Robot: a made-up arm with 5 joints.
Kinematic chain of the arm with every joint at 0, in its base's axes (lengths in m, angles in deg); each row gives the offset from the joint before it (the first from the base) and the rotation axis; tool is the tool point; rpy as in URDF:
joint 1: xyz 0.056 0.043 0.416 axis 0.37 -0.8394 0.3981
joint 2: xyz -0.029 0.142 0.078 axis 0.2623 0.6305 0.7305
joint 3: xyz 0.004 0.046 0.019 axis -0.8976 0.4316 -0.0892
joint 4: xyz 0 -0.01 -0.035 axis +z
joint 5: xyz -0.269 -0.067 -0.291 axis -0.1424 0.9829 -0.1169
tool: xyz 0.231 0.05 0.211 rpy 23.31 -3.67 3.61
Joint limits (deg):
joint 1: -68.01..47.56
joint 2: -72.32..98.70
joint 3: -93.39..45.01
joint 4: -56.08..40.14
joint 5: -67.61..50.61
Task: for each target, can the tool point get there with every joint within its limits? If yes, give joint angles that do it. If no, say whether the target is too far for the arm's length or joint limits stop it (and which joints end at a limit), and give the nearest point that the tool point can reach.
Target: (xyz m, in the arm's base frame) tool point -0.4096 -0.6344 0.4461
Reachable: no: joint limits stop it (at a limit: joint 1, joint 2, joint 3, joint 5) | nearest point -0.2307 -0.2197 0.4695 | short by 0.452 m
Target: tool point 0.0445 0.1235 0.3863
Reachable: yes | joints -12.22 -54.82 22.01 28.02 9.00
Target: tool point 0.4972 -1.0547 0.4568
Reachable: no: too far | nearest point 0.2678 -0.1619 0.4173 | short by 0.923 m
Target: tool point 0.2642 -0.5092 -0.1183
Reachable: no: joint limits stop it (at a limit: joint 1, joint 2, joint 5) | nearest point 0.2124 -0.1113 0.1521 | short by 0.484 m
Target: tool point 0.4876 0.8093 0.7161
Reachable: no: joint limits stop it (at a limit: joint 2, joint 3, joint 4, joint 5) | nearest point 0.2675 0.5679 0.5490 | short by 0.367 m
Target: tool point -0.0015 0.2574 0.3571
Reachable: yes | joints -17.76 -29.05 -58.52 6.66 -24.78
